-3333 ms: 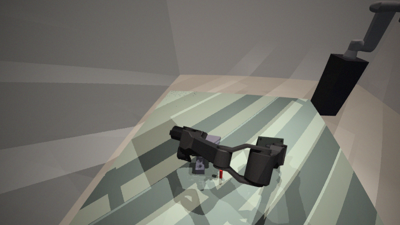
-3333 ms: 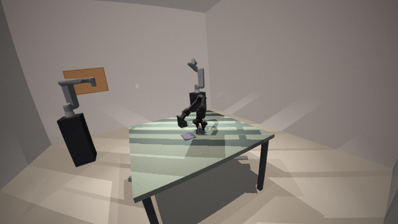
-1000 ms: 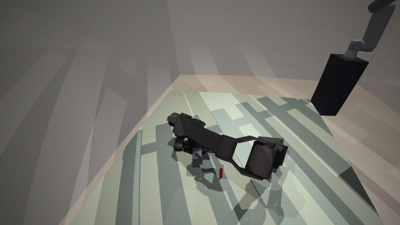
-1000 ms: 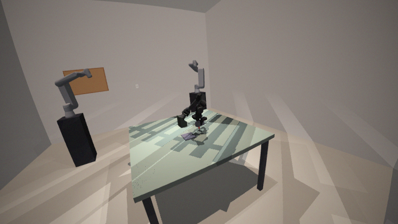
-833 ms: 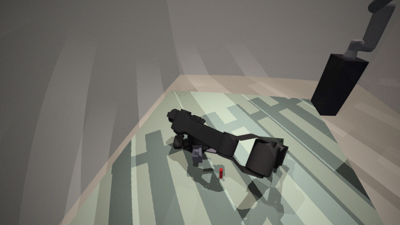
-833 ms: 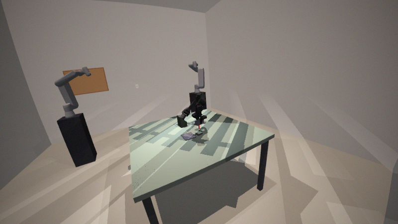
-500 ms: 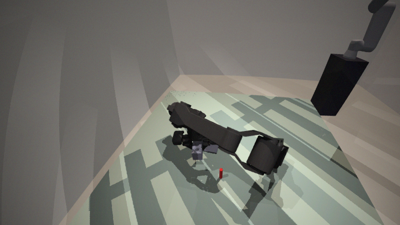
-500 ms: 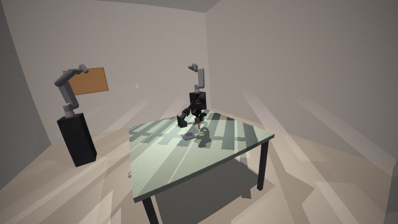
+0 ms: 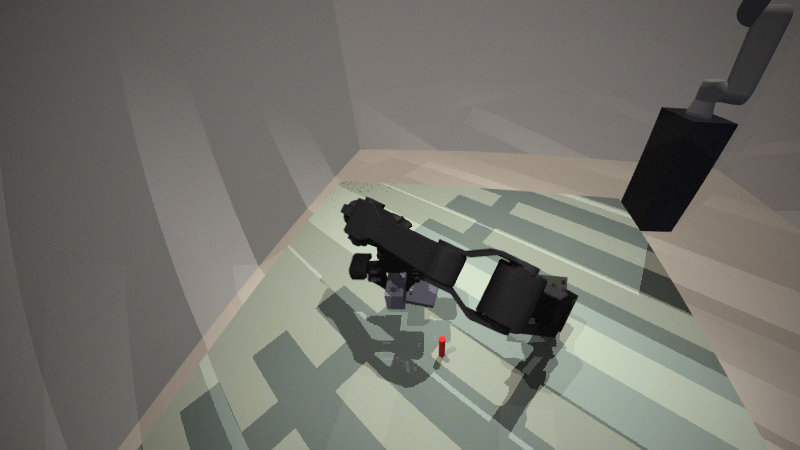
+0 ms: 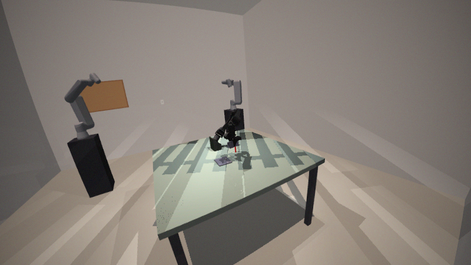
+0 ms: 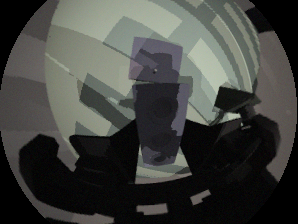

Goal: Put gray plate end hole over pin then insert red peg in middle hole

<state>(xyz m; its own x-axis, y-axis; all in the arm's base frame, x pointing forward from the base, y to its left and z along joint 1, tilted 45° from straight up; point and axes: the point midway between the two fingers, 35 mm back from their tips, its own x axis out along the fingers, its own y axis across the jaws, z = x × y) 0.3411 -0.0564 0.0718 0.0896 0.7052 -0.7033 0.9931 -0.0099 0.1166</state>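
My gripper tip is 20 mm past the base, 90 mm to the left of it and 120 mm above it. Also, from my gripper tip: gray plate: 30 mm above; red peg: 110 mm behind, 90 mm to the left, 80 mm below.
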